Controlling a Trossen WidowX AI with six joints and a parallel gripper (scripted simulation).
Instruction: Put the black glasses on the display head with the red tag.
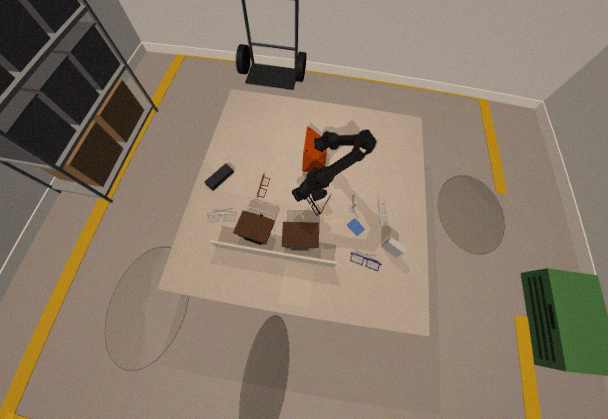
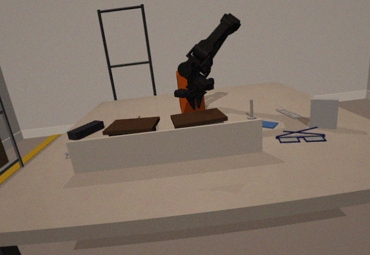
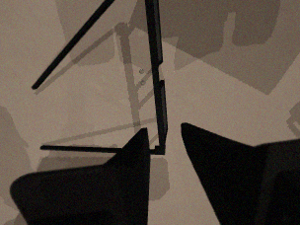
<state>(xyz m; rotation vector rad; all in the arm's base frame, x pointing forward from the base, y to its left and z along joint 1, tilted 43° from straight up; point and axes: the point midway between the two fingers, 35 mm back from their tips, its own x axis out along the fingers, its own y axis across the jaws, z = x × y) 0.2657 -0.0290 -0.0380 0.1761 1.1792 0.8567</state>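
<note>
The grey post lies 5 cm ahead of my gripper tip, 24 cm to the left of it and 4 cm below it. Also, from my gripper tip: blue card (16 cm ahead, 25 cm to the left, 7 cm below); then low white wall (31 cm ahead, 18 cm to the right, 1 cm below); then white box (28 cm ahead, 41 cm to the left, 1 cm below).
</note>
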